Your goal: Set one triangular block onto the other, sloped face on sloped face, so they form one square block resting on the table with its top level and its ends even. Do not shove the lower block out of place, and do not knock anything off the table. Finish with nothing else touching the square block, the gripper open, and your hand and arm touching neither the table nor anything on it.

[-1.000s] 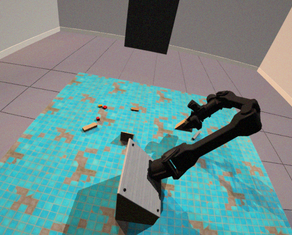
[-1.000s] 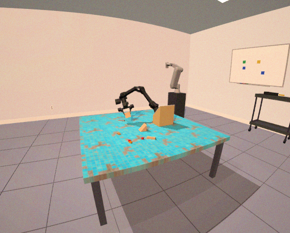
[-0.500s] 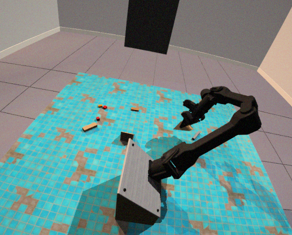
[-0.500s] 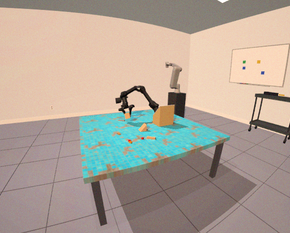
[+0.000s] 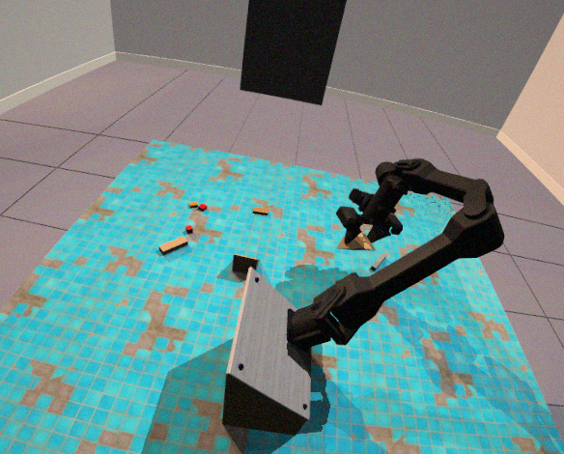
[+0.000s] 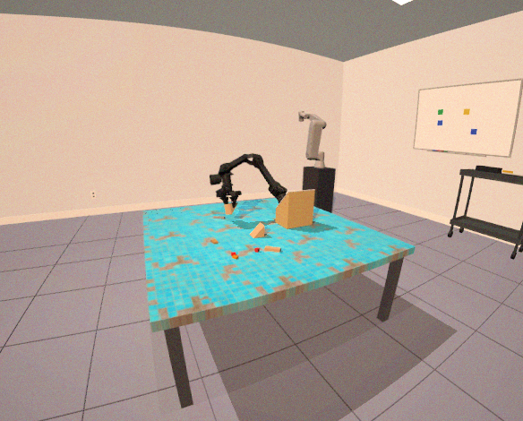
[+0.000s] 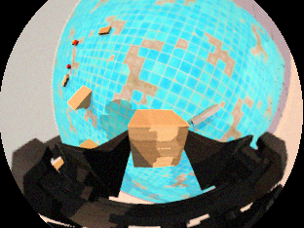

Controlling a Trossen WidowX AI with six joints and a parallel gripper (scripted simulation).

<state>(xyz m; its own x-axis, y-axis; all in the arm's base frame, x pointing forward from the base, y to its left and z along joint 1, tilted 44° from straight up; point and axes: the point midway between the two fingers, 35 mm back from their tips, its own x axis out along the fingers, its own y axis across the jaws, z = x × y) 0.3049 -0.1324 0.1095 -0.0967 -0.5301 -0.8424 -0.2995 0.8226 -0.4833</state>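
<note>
My gripper tip is now 4 cm short of the thin grey stick, 11 cm to the left of it and 9 cm above it. Round my gripper tip: orange piece (18 cm ahead, 48 cm to the left, 9 cm below).
</note>
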